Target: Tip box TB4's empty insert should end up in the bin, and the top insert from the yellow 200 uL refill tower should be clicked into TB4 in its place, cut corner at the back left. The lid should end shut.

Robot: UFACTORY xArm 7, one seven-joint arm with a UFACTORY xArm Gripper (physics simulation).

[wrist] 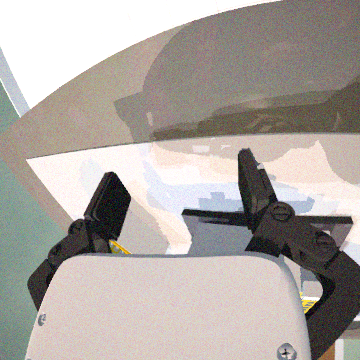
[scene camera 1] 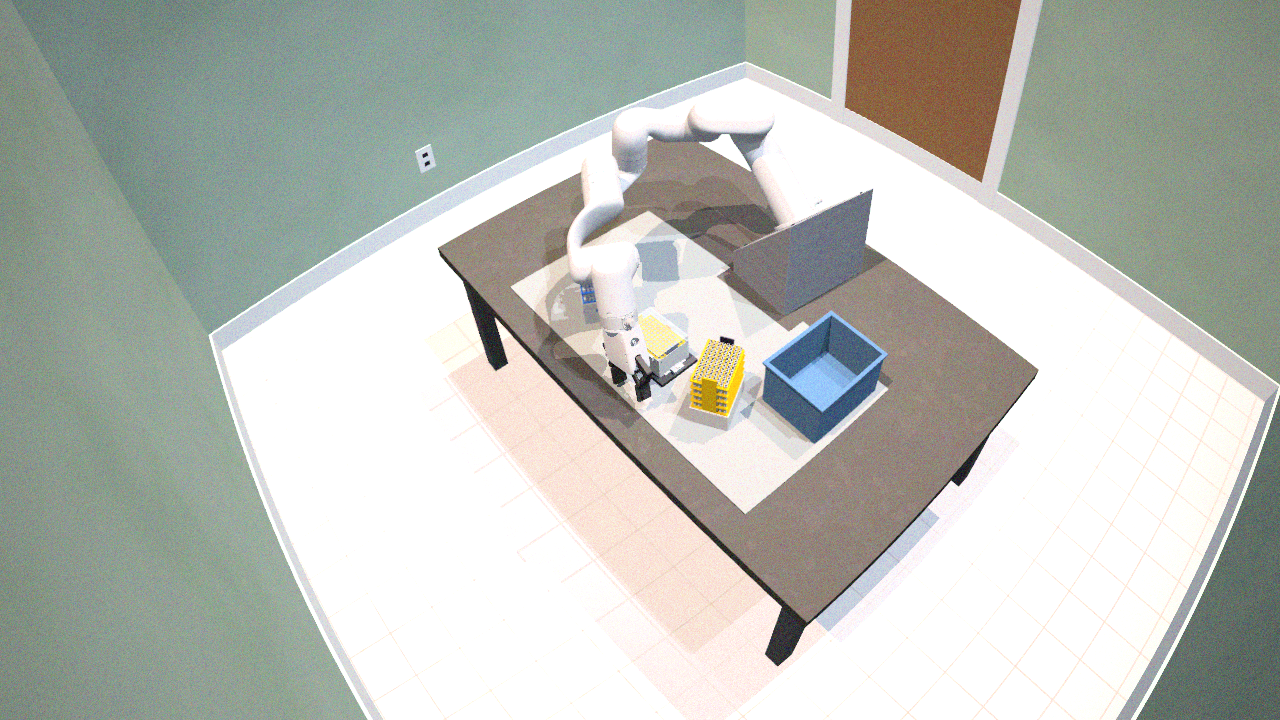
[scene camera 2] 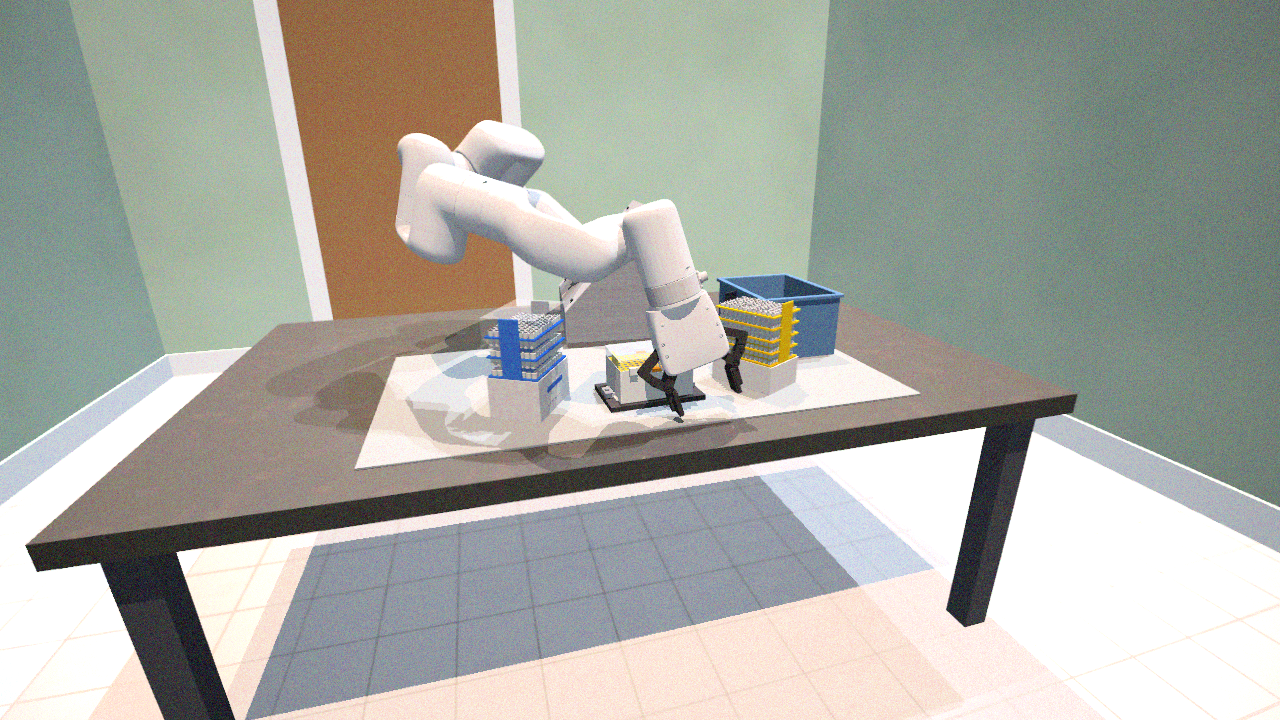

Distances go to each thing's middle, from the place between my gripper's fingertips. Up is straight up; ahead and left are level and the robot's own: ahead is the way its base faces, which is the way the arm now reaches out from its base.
Labels:
My hand is 320 mm past the blue bin (scene camera 1: 817,379), 240 mm to the right of it and 40 mm below it.

